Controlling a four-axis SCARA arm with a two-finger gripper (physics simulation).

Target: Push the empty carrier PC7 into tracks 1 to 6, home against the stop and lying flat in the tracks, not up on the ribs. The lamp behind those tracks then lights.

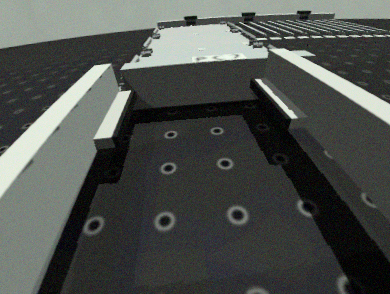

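Note:
The carrier PC7 (195,44), a flat pale plate with a dark near face, lies straight ahead. The label at its near end is partly washed out. My gripper (192,73) is shut with nothing between its fingers; the fingertips stand a gap apart, at or just short of the carrier's near face. Contact is unclear. White ribs of the tracks (300,31) show to the right of the carrier's far end; the tracks behind or under the carrier are hidden. The stop bar (220,20) runs across the back, very near the carrier's far edge; touching cannot be told. The lamp (190,20) behind the carrier looks dark.
Two more dark lamps (248,16) (304,14) stand on the stop bar farther right. Small clips (146,52) (257,44) stick out along the carrier's sides. The dark table (200,192) with ringed holes lies below and between the fingers.

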